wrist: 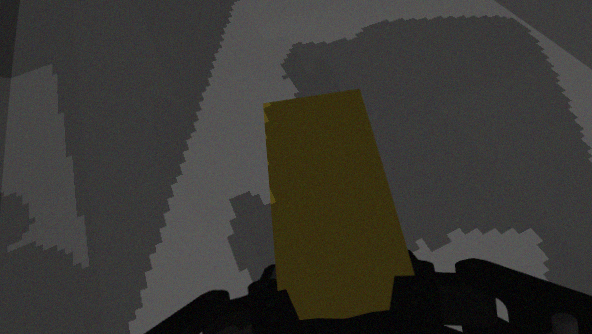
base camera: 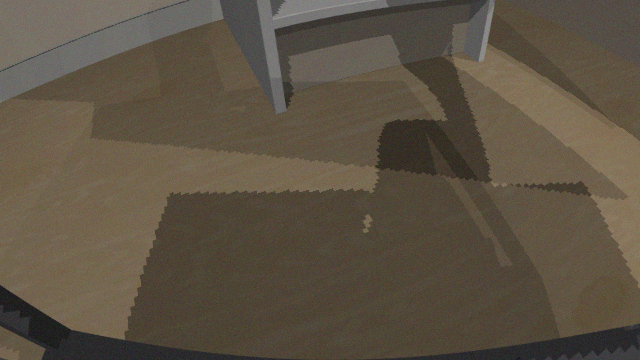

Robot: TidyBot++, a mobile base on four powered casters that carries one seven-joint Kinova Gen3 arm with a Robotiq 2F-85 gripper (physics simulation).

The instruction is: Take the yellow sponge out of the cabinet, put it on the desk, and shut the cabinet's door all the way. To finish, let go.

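Frame: origin at the arm's base, x back, y right, z up, level; millimetres.
Seen in the pictures: gripper, between the fingertips: (wrist: 337, 266).
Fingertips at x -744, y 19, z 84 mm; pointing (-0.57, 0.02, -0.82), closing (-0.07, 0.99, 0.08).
A point is followed by its place in that frame.
The yellow sponge (wrist: 330, 190) @(x -757, y 16, z 142 mm) is in the middle of the wrist view and points away from my gripper (wrist: 337, 266) @(x -745, y 19, z 84 mm), which is shut on its near end. The sponge is in front of a grey surface with patches of light and shadow. I cannot tell from the wrist view whether the sponge touches that surface. A grey piece of furniture (base camera: 250, 40) @(x -672, y -166, z -305 mm) with side panels and a low shelf board shows at the top of the base view. Its upper part is cut off, and I cannot tell whether it is the cabinet or the desk. No cabinet door can be made out.
A wall with a pale baseboard (base camera: 100, 56) @(x -914, y -696, z -384 mm) runs along the upper left of the base view. The wooden floor (base camera: 75, 200) @(x -382, y -438, z -397 mm) carries broad shadows in front of the grey furniture. A dark edge (base camera: 90, 345) runs along the bottom of the base view.
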